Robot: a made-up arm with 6 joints. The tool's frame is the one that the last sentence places. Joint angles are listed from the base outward.
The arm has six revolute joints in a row. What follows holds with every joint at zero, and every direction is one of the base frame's.
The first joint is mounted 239 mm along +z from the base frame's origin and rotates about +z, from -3.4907 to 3.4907 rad.
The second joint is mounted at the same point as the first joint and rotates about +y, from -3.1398 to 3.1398 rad.
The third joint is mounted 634 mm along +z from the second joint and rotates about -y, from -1.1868 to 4.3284 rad.
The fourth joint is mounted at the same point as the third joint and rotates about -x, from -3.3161 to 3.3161 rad.
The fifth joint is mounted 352 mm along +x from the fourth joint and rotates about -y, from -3.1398 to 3.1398 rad.
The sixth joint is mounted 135 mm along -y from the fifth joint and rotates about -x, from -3.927 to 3.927 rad.
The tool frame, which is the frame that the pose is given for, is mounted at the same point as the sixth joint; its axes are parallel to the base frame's.
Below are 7 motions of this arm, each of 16 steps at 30 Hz.
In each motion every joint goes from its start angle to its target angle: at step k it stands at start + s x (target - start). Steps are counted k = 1, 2, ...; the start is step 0. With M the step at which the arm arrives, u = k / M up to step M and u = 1 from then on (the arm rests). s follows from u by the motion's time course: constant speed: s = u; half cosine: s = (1 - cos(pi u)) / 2; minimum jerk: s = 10 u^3 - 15 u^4 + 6 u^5.
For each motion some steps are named. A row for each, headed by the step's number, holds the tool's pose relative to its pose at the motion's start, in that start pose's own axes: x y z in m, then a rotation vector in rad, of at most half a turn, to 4 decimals.
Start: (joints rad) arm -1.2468 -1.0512 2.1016 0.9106 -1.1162 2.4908
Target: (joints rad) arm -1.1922 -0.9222 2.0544 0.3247 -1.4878 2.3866
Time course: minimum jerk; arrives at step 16
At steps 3, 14, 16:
3: 0.0081 0.0004 0.0066 0.0128 -0.0373 -0.0066
14: 0.1470 0.0024 0.1594 0.1976 -0.7797 -0.1006
16: 0.1490 0.0024 0.1624 0.1997 -0.7927 -0.1018

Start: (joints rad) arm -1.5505 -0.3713 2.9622 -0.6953 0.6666 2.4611
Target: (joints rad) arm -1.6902 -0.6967 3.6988 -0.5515 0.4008 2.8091
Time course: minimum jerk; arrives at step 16
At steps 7, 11, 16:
7: 0.1356 -0.1246 0.0555 0.0081 0.0057 -0.3181
11: 0.2247 -0.2927 0.0782 0.0023 0.1033 -0.6655
16: 0.2410 -0.3611 0.0748 -0.0016 0.1736 -0.7984

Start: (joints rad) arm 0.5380 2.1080 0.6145 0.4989 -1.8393 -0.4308
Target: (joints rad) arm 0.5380 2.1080 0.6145 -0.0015 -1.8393 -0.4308
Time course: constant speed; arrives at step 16
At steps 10, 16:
10: 0.0400 0.0106 0.0073 -0.0830 0.1259 0.2740
16: 0.0624 0.0222 0.0087 -0.1328 0.2015 0.4384

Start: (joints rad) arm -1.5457 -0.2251 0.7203 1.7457 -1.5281 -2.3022
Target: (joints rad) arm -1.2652 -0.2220 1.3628 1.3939 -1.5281 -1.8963
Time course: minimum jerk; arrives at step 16
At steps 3, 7, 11, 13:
3: 0.0048 0.0037 0.0111 0.0134 0.0219 -0.0159
7: 0.0448 0.0175 0.0862 0.1042 0.1883 -0.1121
11: 0.1127 0.0045 0.1733 0.2232 0.4334 -0.1960
13: 0.1357 -0.0058 0.1956 0.2605 0.5106 -0.2108

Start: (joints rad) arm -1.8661 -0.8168 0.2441 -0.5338 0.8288 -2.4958
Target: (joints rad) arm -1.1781 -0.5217 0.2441 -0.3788 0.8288 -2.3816
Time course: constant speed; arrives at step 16
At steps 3, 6, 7, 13, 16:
3: 0.0099 0.0086 0.0595 0.0559 -0.0884 -0.0175
6: 0.0129 0.0067 0.1185 0.1153 -0.1726 -0.0442
7: 0.0124 0.0038 0.1377 0.1360 -0.1996 -0.0550
13: -0.0043 -0.0369 0.2420 0.2685 -0.3472 -0.1381
16: -0.0204 -0.0706 0.2836 0.3406 -0.4102 -0.1902

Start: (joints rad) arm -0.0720 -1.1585 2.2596 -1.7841 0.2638 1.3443
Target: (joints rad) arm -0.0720 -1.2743 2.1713 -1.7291 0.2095 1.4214
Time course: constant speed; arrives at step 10
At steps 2, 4, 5, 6, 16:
2: 0.0092 0.0067 0.0119 -0.0247 -0.0052 0.0134
4: 0.0182 0.0135 0.0240 -0.0494 -0.0106 0.0267
5: 0.0225 0.0169 0.0301 -0.0619 -0.0133 0.0333
6: 0.0268 0.0202 0.0363 -0.0743 -0.0161 0.0399
16: 0.0433 0.0338 0.0616 -0.1242 -0.0274 0.0657

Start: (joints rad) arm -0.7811 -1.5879 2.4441 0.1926 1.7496 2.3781
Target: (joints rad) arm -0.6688 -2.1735 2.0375 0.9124 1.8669 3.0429
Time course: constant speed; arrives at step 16
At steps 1, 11, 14, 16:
1: 0.0212 0.0210 0.0084 -0.0389 -0.0216 -0.0492
11: 0.2688 0.1911 0.0789 -0.4144 -0.1411 -0.5777
14: 0.3524 0.2258 0.0952 -0.5160 -0.1427 -0.7461
16: 0.4094 0.2442 0.1048 -0.5792 -0.1350 -0.8600

